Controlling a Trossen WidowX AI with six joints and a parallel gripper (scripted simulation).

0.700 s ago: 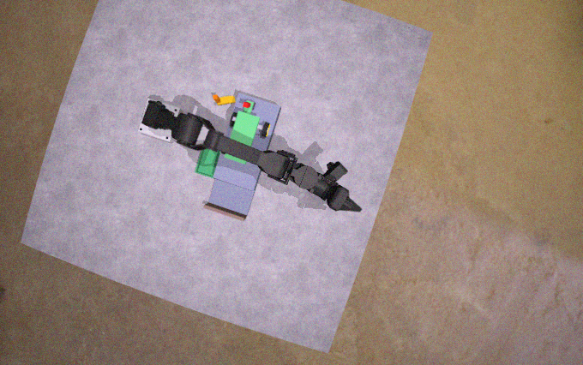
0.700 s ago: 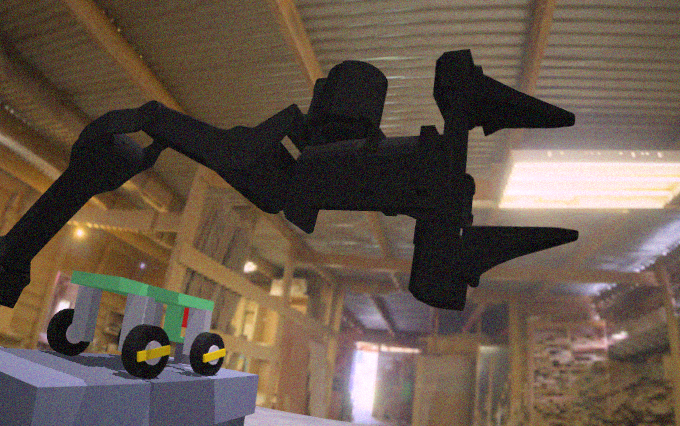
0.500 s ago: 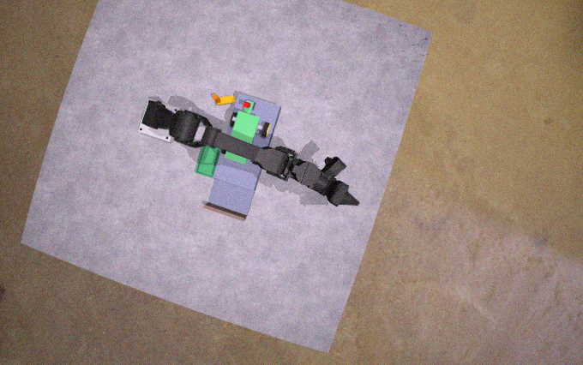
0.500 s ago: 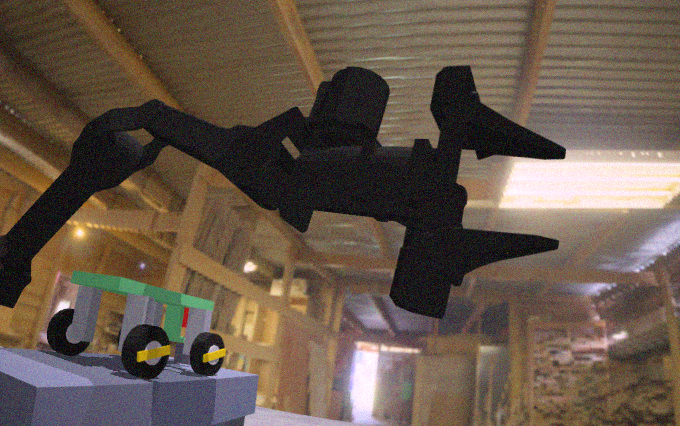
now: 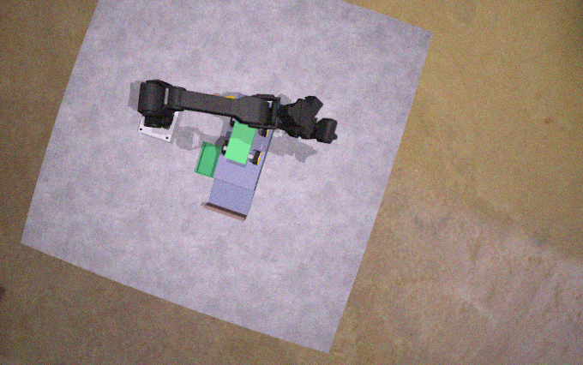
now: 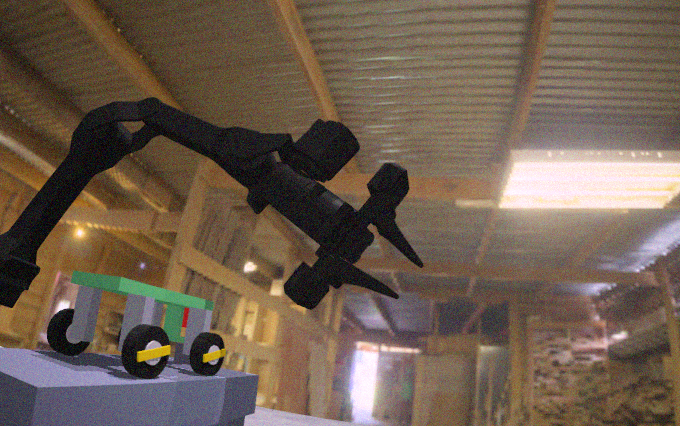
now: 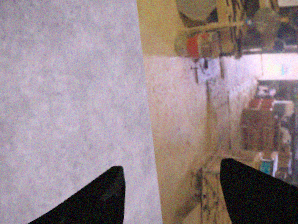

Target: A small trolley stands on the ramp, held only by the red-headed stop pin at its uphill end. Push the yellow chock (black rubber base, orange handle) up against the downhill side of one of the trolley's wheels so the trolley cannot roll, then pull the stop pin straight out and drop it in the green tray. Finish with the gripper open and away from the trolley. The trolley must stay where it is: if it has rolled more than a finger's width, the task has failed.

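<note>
The stop pin is 28 cm behind my gripper tip, 2 cm to the left of it and 8 cm below it. Round my gripper tip: trolley (26 cm behind, 9 cm to the right, 9 cm below); then brown strip (25 cm behind, 35 cm to the right, 18 cm below); then yellow chock (40 cm behind, 3 cm to the left, 18 cm below).
</note>
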